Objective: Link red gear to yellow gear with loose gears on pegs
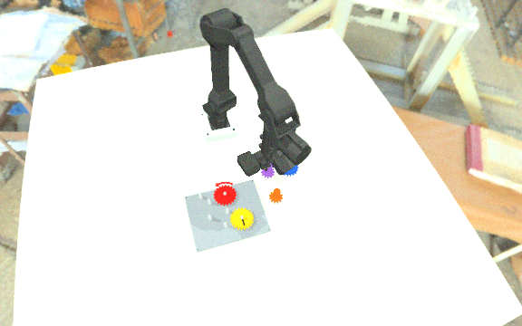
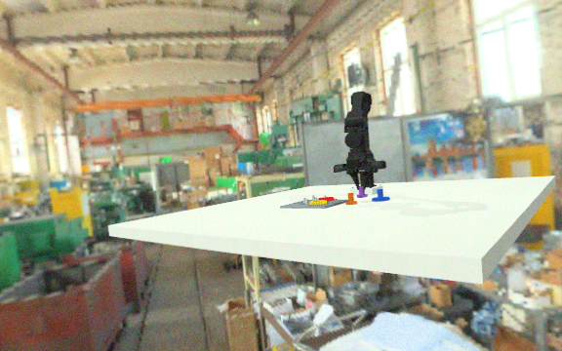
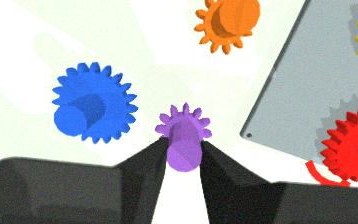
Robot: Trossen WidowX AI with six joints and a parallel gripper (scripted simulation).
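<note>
Now: gripper tip 14 cm to the left of the red gear, 3 cm short of it and 3 cm above it. Also, from my gripper tip: orange gear 8 cm ahead, 3 cm below; blue gear 7 cm to the left, 3 cm below, 1 cm behind; purple gear 1 cm below.
</note>
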